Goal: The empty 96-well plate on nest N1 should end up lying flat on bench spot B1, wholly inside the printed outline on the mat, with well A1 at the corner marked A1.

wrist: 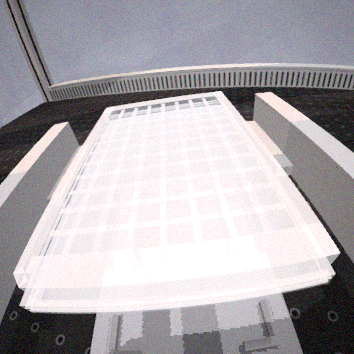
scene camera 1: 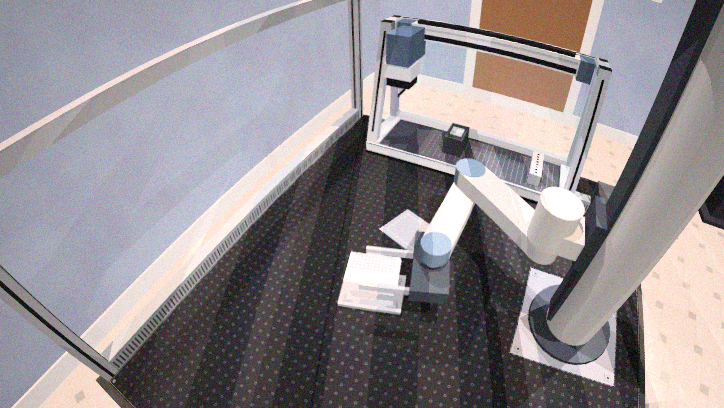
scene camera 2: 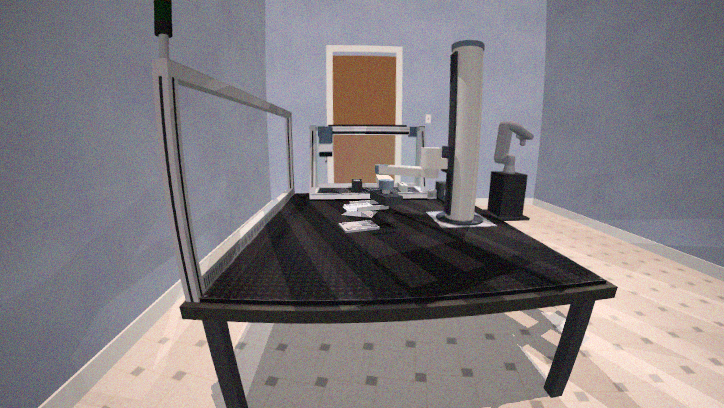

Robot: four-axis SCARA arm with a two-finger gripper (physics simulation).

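Where they show: gripper, between the fingertips: [wrist: 162,122] [scene camera 1: 362,267] [scene camera 2: 353,206]; arm's base, origin of its link: [scene camera 1: 567,324] [scene camera 2: 459,220].
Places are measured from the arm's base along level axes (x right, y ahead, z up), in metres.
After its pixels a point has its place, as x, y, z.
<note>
The clear-white 96-well plate [scene camera 1: 375,268] @[-0.116, 0.537, 0.117] [scene camera 2: 354,205] @[-0.106, 0.562, 0.116] [wrist: 170,190] @[-0.107, 0.517, 0.113] is held roughly level between the fingers of my gripper [scene camera 1: 362,268] @[-0.125, 0.567, 0.116] [scene camera 2: 360,206] @[-0.125, 0.567, 0.116] [wrist: 162,122] @[-0.125, 0.567, 0.116], which is shut on its two sides. In scene camera 2 a gap shows between the plate and the white nest N1 [scene camera 1: 349,302] @[-0.181, 0.577, 0.025] [scene camera 2: 358,227] @[-0.155, 0.545, 0.025] [wrist: 200,345] @[-0.094, 0.483, 0.025] below it. The pale sheet of bench spot B1 [scene camera 1: 404,226] [scene camera 2: 354,213] lies turned at an angle on the dark mat, beyond the nest; my arm covers part of it in scene camera 1. The corner mark and well A1 cannot be read.
A gantry frame [scene camera 1: 378,101] @[0.498, 0.822, 0.221] [scene camera 2: 312,162] @[0.510, 0.830, 0.266] stands at the far end, with a black block [scene camera 1: 455,141] @[0.515, 0.520, 0.124] [scene camera 2: 356,184] @[0.515, 0.534, 0.112] and a small white rack [scene camera 1: 535,172] @[0.502, 0.206, 0.106] on its deck. My arm's column [scene camera 1: 653,202] @[-0.066, 0.035, 0.491] [scene camera 2: 468,131] @[-0.073, 0.016, 0.466] stands at the right. A framed guard panel [scene camera 1: 357,60] @[0.687, 1.007, 0.298] [scene camera 2: 176,177] @[-0.724, 1.005, 0.342] runs along the left edge.
</note>
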